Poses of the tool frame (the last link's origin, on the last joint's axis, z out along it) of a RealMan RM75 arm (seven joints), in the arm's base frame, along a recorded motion.
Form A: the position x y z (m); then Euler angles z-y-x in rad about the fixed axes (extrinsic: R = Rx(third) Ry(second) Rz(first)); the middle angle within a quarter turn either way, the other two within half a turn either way.
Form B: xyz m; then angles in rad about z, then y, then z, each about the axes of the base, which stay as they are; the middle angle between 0 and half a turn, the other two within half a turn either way. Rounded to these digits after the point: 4 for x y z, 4 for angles.
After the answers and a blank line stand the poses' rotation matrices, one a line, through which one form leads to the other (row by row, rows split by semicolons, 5 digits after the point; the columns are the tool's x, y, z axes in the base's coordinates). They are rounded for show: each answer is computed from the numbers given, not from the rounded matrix.
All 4 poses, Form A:
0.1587 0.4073 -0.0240 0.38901 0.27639 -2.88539
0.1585 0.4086 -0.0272 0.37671 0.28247 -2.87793
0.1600 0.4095 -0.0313 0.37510 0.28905 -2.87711
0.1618 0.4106 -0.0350 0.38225 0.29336 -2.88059
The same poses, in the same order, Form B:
0.1587 0.4073 -0.0240 -1.9876 2.7670 0.7291
0.1585 0.4086 -0.0272 -1.9955 2.7576 0.7317
0.1600 0.4095 -0.0313 -2.0067 2.7523 0.7211
0.1618 0.4106 -0.0350 -2.0136 2.7515 0.7070

0.89017 -0.36488 0.27288; -0.43088 -0.86886 0.24379; 0.14814 -0.33459 -0.93064
0.89303 -0.35328 0.27873; -0.42270 -0.87102 0.25029; 0.15436 -0.34133 -0.92718
0.89187 -0.35117 0.28504; -0.42296 -0.87082 0.25057; 0.16023 -0.34403 -0.92519
0.88819 -0.35707 0.28917; -0.42961 -0.86857 0.24702; 0.16296 -0.34364 -0.92486

